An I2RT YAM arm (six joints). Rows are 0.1 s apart.
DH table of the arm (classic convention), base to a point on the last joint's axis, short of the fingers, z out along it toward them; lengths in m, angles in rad. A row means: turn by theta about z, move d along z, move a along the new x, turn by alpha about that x. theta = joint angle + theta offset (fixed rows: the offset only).
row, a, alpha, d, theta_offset
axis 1, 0.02, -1.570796, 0.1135, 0
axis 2, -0.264, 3.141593, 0, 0
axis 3, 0.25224, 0, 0, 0.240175
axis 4, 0.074, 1.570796, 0, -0.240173
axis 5, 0, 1.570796, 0, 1.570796
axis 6, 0, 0, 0.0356, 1.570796
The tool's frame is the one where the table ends.
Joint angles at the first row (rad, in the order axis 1, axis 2, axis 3, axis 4, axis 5, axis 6):
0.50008, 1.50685, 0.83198, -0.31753, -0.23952, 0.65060
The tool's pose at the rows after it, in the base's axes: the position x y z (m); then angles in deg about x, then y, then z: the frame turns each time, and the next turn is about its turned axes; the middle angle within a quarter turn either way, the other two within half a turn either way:
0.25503 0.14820 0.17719 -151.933 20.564 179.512
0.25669 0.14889 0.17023 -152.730 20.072 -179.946
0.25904 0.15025 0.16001 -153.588 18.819 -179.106
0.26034 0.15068 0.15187 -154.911 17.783 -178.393
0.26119 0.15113 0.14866 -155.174 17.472 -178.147
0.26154 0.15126 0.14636 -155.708 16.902 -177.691
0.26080 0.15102 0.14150 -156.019 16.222 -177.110
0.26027 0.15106 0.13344 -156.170 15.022 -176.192
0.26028 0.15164 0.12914 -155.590 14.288 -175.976
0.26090 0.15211 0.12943 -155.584 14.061 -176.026
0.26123 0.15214 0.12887 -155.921 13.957 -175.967
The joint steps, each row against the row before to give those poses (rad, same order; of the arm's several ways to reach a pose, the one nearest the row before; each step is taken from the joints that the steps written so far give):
0.00000, 0.02242, 0.01455, -0.00922, 0.01960, -0.00478
-0.00004, 0.02361, -0.00399, 0.01250, 0.00516, 0.00134
0.00002, 0.03743, -0.00191, 0.01275, -0.00174, 0.00400
0.00001, 0.02907, 0.00000, 0.00092, 0.00709, -0.00075
0.00000, 0.01236, 0.00001, 0.00524, 0.00040, 0.00143
0.00000, 0.00975, 0.00302, -0.00683, 0.00151, 0.00240
0.00019, 0.01162, -0.00723, 0.00590, -0.00247, 0.00607
-0.00019, 0.02264, -0.00923, 0.01275, -0.00995, 0.01107
-0.00010, 0.01344, -0.00495, 0.01328, -0.01539, 0.00509
0.00012, 0.00280, 0.00529, -0.00576, -0.00229, -0.00150
-0.00002, 0.00349, 0.00252, -0.00390, 0.00366, -0.00155

